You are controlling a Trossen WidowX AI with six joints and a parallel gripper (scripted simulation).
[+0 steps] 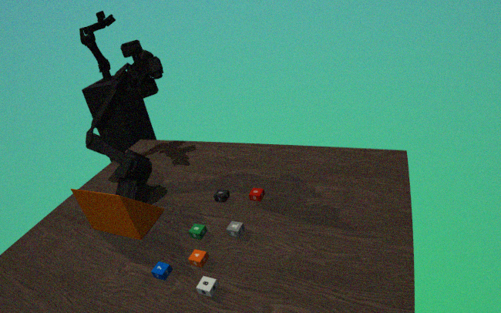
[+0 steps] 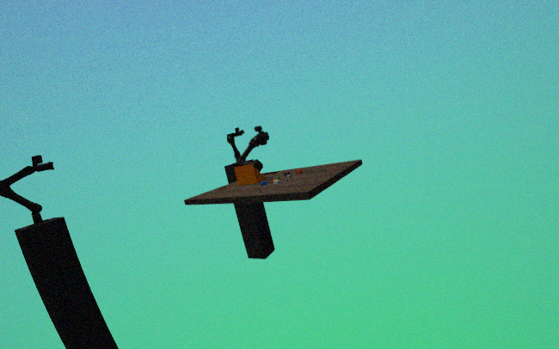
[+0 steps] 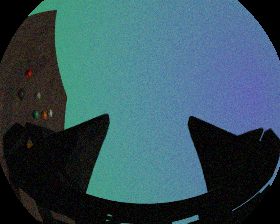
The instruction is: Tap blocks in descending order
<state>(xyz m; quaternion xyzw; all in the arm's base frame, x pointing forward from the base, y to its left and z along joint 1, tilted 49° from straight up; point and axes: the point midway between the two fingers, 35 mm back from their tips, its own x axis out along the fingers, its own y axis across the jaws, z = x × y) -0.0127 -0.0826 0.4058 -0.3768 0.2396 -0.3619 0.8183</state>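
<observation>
My gripper tip is 44 cm to the left of the white block, 39 cm above it and 27 cm short of it. Also, from my gripper tip: red block 39 cm below, 31 cm ahead, 13 cm to the right; then green block 39 cm below, 28 cm to the right, 19 cm ahead; then black block 39 cm below, 21 cm ahead, 14 cm to the right.
</observation>
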